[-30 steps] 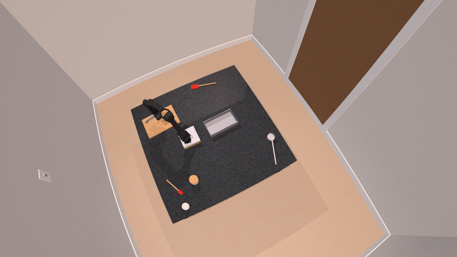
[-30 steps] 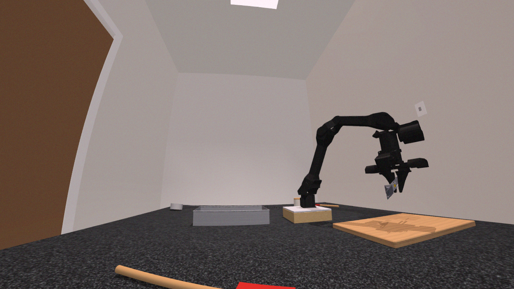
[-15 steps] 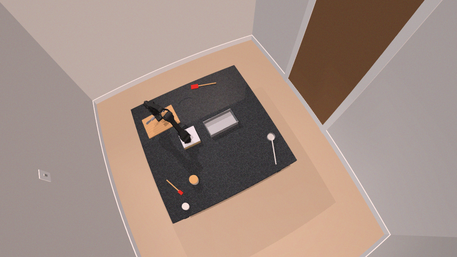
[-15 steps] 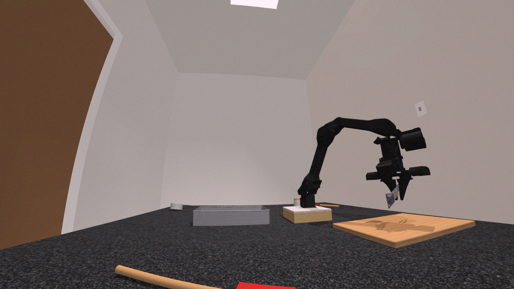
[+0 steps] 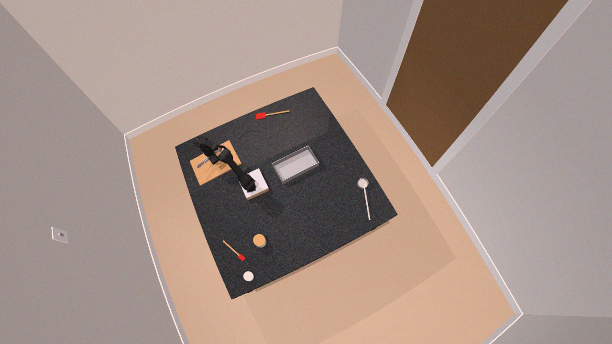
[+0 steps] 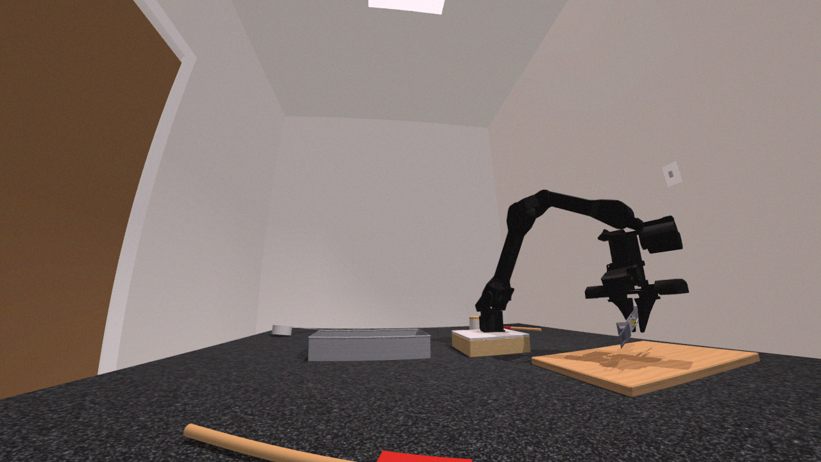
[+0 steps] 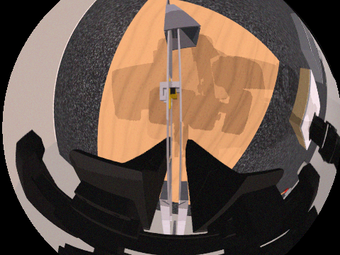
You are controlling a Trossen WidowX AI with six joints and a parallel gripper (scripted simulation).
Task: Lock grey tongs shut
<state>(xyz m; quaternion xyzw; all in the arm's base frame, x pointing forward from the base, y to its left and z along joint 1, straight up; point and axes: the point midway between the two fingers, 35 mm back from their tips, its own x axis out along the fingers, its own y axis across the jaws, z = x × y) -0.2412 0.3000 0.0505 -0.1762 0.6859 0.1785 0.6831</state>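
My gripper tip is now 60 mm above the wooden board. Also, from my gripper tip: white disc (900 mm to the right, 80 mm ahead, 50 mm below); grey roasting tin (600 mm ahead, 200 mm to the right, 40 mm below); red spatula (510 mm ahead, 310 mm to the left, 60 mm below).
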